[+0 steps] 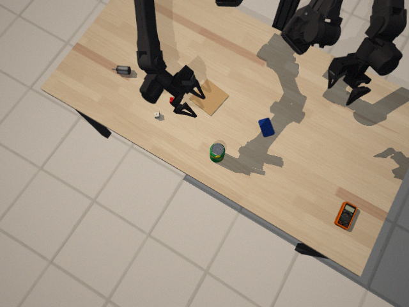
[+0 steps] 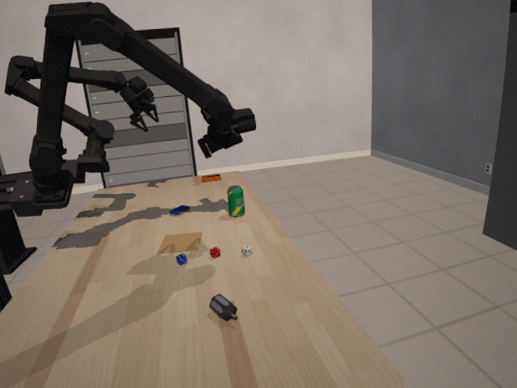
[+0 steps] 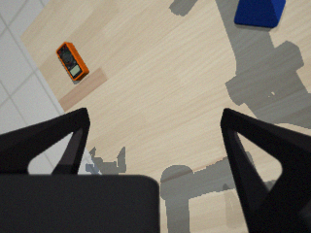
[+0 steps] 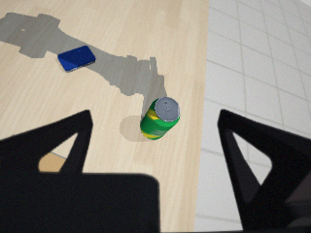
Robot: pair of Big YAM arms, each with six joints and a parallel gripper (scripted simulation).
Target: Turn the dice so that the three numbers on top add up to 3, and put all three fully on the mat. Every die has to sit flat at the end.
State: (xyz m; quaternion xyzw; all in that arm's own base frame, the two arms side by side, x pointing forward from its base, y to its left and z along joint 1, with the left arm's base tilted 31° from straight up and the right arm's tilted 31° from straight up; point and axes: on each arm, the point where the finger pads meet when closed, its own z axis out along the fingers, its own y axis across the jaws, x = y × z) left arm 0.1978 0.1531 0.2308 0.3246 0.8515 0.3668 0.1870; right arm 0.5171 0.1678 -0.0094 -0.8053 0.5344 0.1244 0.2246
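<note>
The blue die lies 300 mm below my right hand, 230 mm to the right of it and 160 mm behind it. Also, from my right hand: red die: 300 mm below, 210 mm to the right, 50 mm behind; white die: 300 mm below, 220 mm to the right, 50 mm ahead; tan mat: 310 mm below, 170 mm behind, 80 mm to the right.
</note>
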